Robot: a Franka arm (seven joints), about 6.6 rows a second.
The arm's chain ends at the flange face. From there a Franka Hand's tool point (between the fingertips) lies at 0.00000 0.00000 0.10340 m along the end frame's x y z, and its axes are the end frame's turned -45 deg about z.
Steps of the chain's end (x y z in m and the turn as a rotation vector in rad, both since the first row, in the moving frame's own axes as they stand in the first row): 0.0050, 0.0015, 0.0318, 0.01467, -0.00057, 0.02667; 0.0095, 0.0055, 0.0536, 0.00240, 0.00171, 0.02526; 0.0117, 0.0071, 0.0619, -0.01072, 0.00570, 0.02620; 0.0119, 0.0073, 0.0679, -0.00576, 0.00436, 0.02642
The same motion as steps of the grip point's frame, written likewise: 0.0035, 0.0035, 0.0318, 0.01078, 0.00997, 0.02667; 0.0031, 0.0106, 0.0536, 0.00049, 0.00291, 0.02526; 0.0029, 0.0145, 0.0619, -0.01161, -0.00355, 0.02620; 0.0031, 0.0143, 0.0679, -0.00716, -0.00099, 0.02642
